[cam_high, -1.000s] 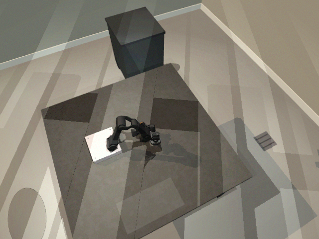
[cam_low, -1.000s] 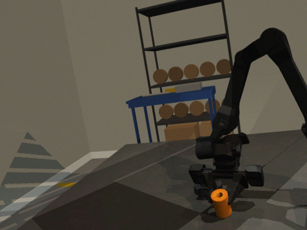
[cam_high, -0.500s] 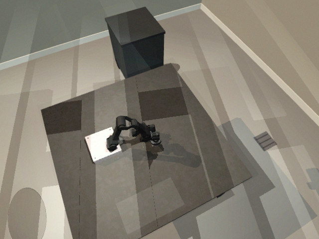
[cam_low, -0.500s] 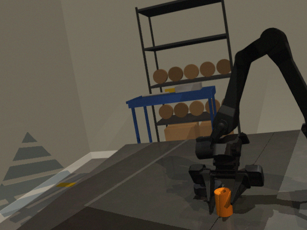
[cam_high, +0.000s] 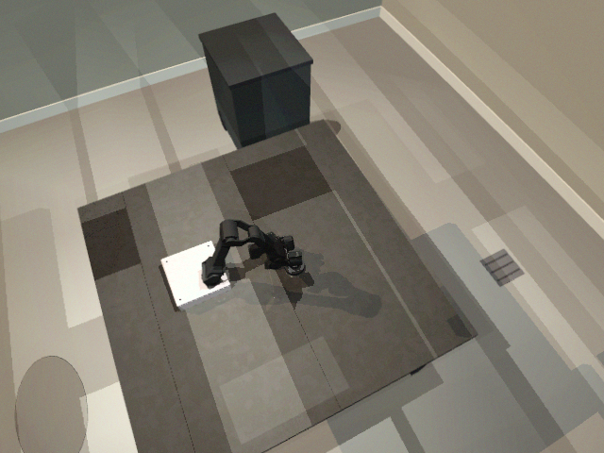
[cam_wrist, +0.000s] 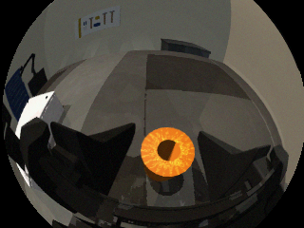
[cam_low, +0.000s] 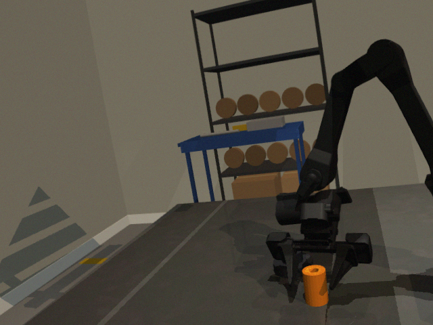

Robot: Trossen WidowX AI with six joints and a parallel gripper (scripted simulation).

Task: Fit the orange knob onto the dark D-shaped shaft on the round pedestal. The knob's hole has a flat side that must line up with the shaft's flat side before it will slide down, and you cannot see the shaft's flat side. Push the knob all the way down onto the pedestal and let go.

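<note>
My gripper tip is now 1 cm past the orange knob, 3 cm to the left of it and 1 cm above it. Round my gripper tip: round dark pedestal: 2 cm ahead, 16 cm to the right, 1 cm below.
</note>
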